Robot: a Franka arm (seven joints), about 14 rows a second.
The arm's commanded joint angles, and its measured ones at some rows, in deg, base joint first. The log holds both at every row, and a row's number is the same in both.
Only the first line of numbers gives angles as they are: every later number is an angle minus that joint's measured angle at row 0.
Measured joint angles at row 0:
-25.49, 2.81, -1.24, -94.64, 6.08, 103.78, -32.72
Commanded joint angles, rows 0 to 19:
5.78, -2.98, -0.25, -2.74, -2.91, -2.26, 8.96
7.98, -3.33, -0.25, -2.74, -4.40, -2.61, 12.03
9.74, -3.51, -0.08, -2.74, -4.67, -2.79, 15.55
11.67, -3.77, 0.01, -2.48, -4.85, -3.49, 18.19
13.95, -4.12, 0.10, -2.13, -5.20, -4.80, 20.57
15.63, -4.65, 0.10, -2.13, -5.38, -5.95, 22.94
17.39, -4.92, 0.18, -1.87, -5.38, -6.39, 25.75
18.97, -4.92, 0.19, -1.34, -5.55, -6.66, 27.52
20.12, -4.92, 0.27, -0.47, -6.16, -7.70, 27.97
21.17, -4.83, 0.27, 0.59, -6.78, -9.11, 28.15
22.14, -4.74, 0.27, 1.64, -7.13, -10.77, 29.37
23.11, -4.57, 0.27, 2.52, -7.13, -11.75, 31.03
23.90, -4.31, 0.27, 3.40, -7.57, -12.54, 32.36
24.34, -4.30, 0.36, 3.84, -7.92, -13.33, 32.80
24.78, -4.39, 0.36, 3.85, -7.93, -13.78, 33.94
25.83, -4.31, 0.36, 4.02, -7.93, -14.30, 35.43
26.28, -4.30, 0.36, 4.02, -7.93, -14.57, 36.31
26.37, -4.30, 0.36, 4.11, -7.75, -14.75, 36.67
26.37, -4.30, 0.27, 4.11, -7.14, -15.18, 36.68
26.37, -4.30, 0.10, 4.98, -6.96, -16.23, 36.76
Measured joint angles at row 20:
25.73, -4.38, 0.68, 3.18, -6.54, -13.65, 35.49
